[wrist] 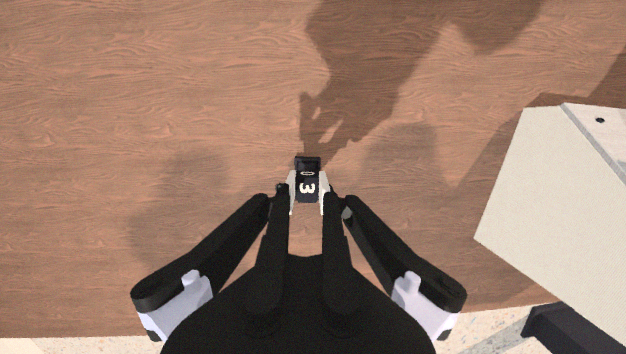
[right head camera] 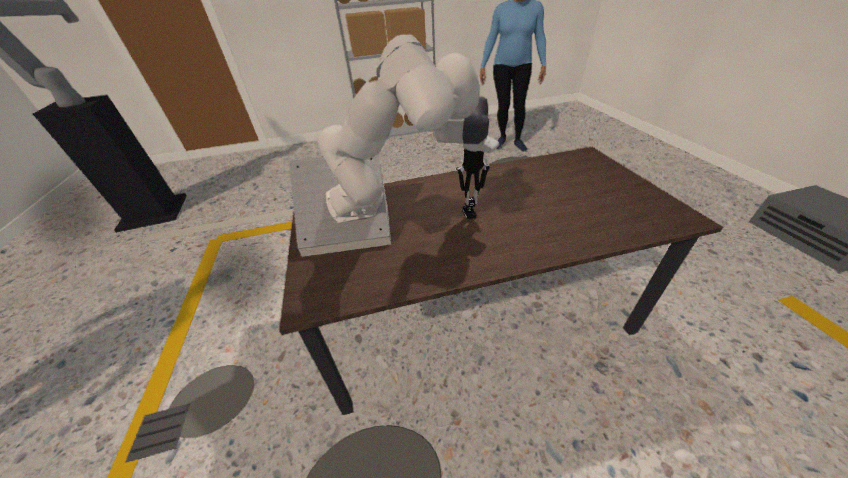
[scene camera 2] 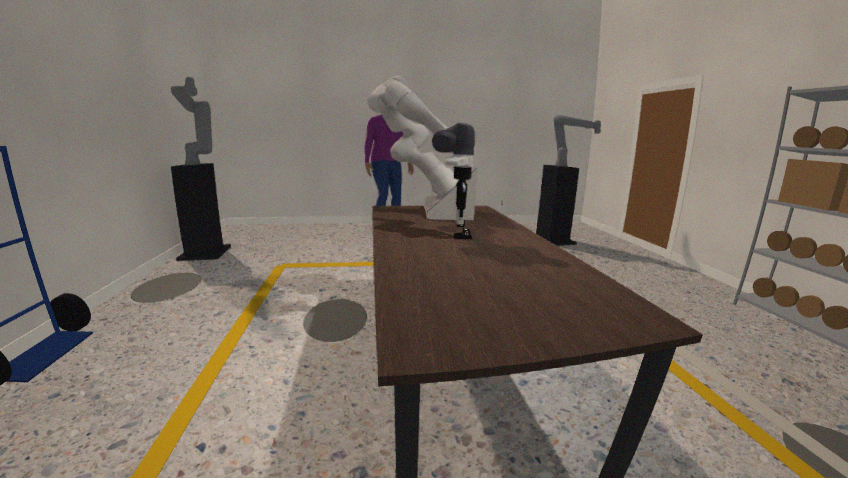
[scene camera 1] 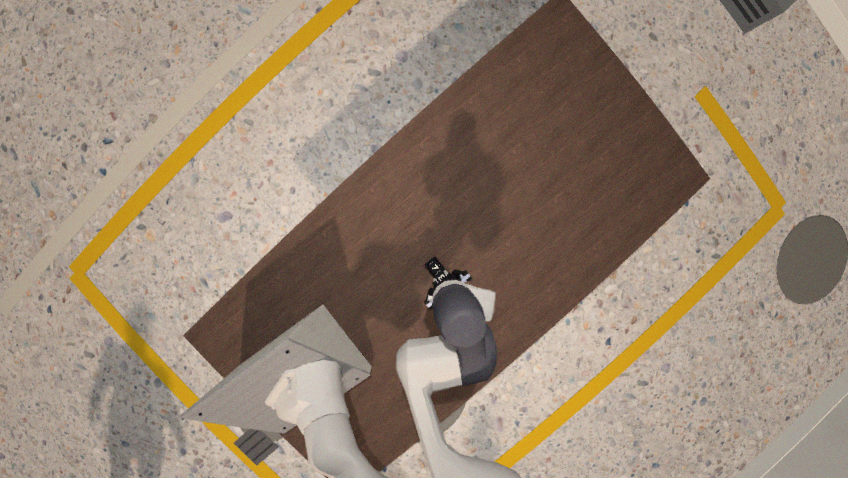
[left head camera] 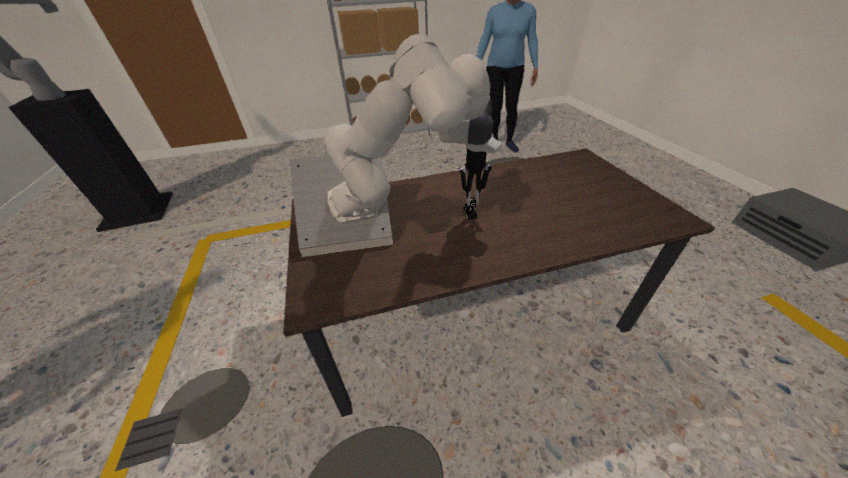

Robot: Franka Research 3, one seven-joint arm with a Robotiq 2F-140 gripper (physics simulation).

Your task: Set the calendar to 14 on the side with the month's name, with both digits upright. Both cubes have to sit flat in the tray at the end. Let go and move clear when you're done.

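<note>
My gripper (left head camera: 472, 200) (right head camera: 471, 199) (scene camera 2: 460, 223) (wrist: 307, 180) points down and is shut on a black cube (wrist: 307, 188). A white 3 lies sideways on the cube's upper face in the wrist view; a foreshortened 0 shows on its far face. The black tray (wrist: 307, 159) (scene camera 1: 429, 260) (scene camera 2: 457, 236) is on the table, close below the held cube; its far end shows past the cube in the wrist view. The other cube (scene camera 1: 436, 267) shows a white 7 in scene camera 1 and is hidden in the wrist view. Contact between held cube and tray cannot be told.
The grey robot base plate (left head camera: 308, 204) (right head camera: 308, 204) (scene camera 1: 249, 385) is mounted at one end of the brown table (left head camera: 570, 201) (scene camera 1: 564, 118) (scene camera 2: 504, 308). A person in blue (left head camera: 507, 35) (right head camera: 513, 35) stands behind the table. A person in purple (scene camera 2: 383, 142) stands beyond the arm.
</note>
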